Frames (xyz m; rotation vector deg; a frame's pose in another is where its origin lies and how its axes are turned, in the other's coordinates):
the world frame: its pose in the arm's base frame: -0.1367 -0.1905 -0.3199 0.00 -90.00 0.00
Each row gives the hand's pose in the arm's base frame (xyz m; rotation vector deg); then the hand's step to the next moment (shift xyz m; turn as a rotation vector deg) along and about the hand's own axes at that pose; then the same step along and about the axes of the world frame.
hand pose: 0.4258 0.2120 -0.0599 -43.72 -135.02 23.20
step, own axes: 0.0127 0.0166 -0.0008 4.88 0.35 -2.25
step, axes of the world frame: -0.0010 0.0209 0.0006 3.82 3.47 1.53
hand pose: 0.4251 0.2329 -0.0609 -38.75 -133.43 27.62
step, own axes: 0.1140 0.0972 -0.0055 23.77 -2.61 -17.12
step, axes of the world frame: 0.0114 0.1447 0.0375 25.19 14.42 4.72
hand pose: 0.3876 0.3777 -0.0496 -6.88 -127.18 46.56
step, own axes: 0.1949 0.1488 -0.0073 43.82 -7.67 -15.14
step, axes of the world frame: 0.0384 0.1846 0.1570 39.71 15.84 19.52
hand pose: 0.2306 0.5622 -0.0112 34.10 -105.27 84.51
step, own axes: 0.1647 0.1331 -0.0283 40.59 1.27 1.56
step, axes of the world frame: 0.0414 0.0719 0.1969 29.65 1.68 27.74
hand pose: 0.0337 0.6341 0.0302 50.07 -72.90 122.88
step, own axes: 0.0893 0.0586 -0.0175 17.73 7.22 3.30
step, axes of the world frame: 0.0256 -0.0023 0.1051 10.05 -4.55 15.99
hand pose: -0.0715 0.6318 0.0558 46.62 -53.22 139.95
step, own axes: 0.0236 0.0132 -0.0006 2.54 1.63 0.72
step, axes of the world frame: 0.0087 -0.0051 0.0251 1.31 -1.24 2.52
